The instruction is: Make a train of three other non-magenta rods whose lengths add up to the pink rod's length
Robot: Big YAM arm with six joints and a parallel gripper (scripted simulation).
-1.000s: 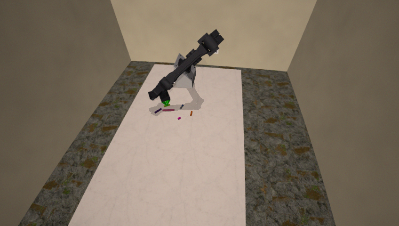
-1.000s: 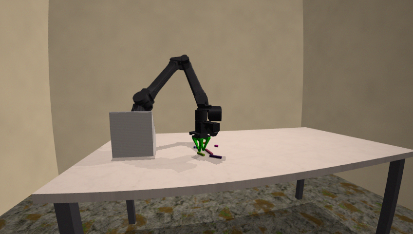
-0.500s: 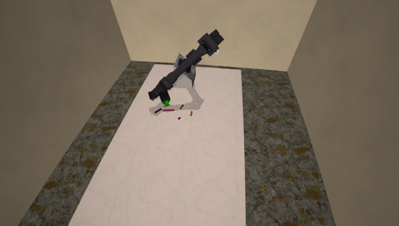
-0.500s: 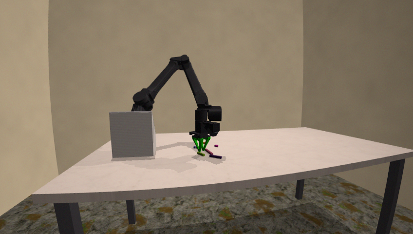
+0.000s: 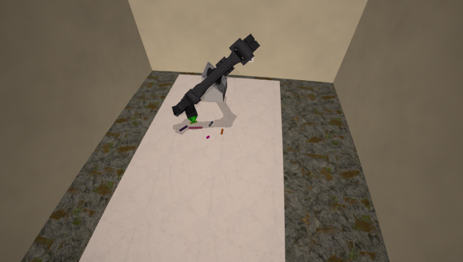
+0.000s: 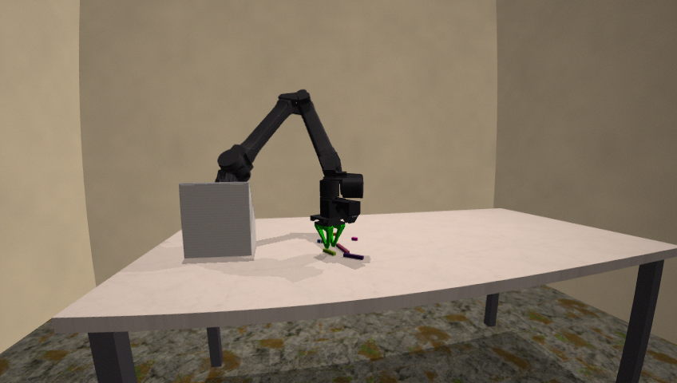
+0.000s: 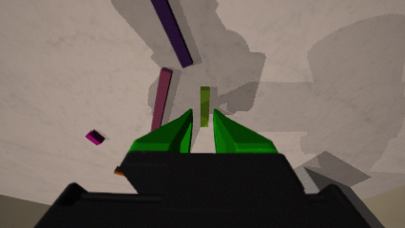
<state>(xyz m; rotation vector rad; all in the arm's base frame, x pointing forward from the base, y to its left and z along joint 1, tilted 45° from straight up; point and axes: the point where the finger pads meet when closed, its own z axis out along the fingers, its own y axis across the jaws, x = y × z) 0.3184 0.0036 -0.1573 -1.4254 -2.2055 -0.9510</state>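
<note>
Right now the lime rod is 2 cm below my hand. Also, from my hand: pink rod: 5 cm ahead, 2 cm to the left, 2 cm below; purple rod: 6 cm to the right, 6 cm ahead, 2 cm below; grey rod: 12 cm to the left, 2 cm below, 1 cm ahead.
</note>
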